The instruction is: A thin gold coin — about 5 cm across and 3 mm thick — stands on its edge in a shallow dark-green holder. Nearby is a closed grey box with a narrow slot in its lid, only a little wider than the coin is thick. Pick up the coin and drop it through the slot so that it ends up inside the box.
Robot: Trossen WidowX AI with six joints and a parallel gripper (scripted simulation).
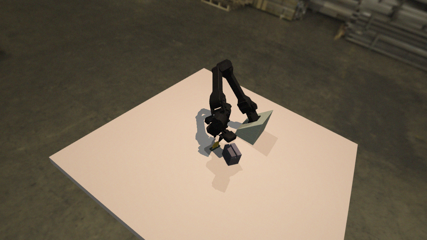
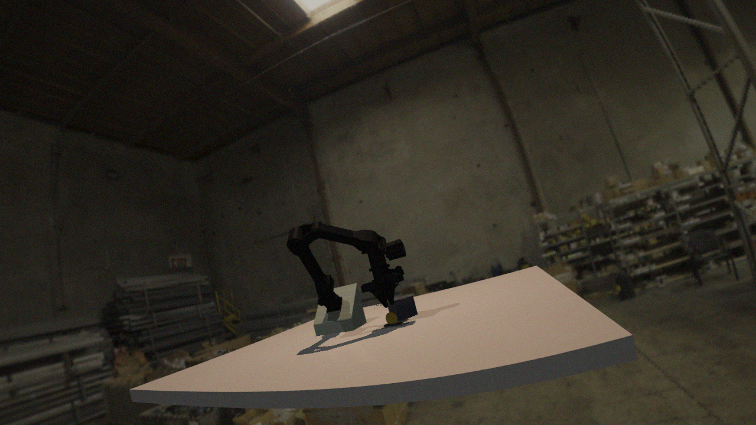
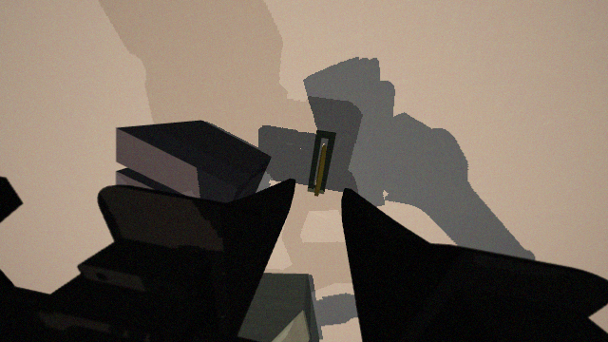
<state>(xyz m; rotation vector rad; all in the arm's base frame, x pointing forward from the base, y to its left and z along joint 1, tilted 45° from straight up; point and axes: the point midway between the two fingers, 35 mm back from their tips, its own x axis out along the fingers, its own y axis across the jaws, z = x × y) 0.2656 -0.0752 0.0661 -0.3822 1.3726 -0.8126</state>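
The gold coin lies 40 mm below my gripper tip.
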